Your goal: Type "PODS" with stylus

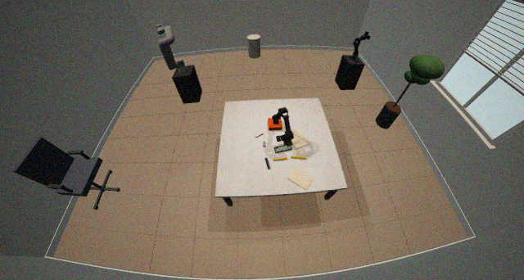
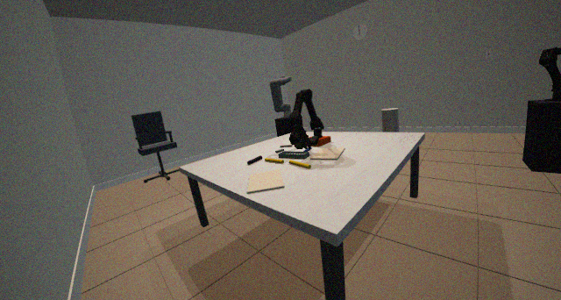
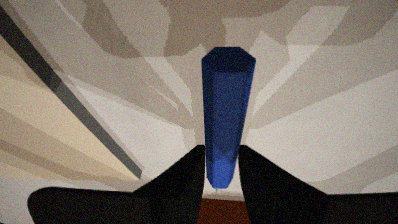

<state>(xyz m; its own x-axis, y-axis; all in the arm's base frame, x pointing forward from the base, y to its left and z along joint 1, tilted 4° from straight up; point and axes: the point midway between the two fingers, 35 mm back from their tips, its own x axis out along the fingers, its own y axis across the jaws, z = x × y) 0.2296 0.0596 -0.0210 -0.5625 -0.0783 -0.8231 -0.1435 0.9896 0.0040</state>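
Right now my gripper tip is 2 cm past the blue stylus. The rest, counted from my gripper tip: tan pad 49 cm ahead, 10 cm to the left, 1 cm below; then black rod 30 cm ahead, 21 cm to the right.
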